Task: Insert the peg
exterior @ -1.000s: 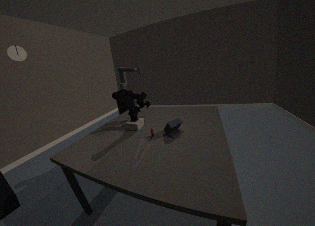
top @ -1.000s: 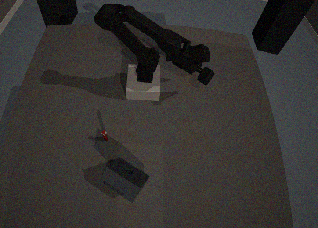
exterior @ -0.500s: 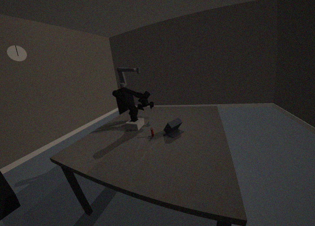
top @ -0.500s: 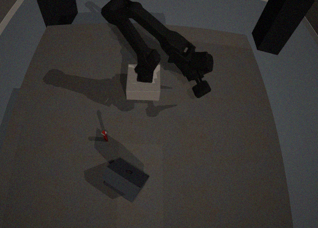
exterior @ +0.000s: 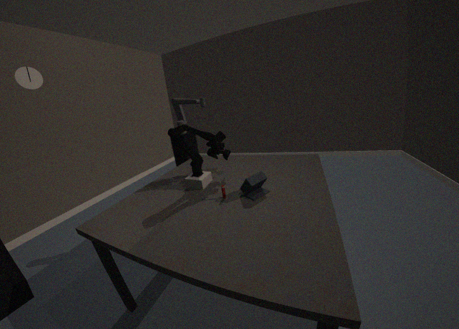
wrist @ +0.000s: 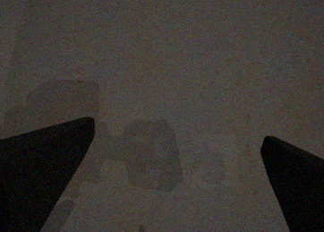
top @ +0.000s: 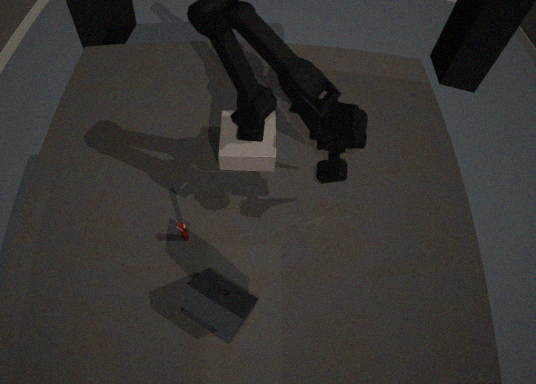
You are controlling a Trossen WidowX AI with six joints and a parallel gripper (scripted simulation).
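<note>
My gripper tip is 20 cm short of the red peg, 35 cm to the left of it and 5 cm above it. From my gripper tip the other things lie so: sloped panel: 35 cm ahead, 25 cm to the right, 5 cm below.
</note>
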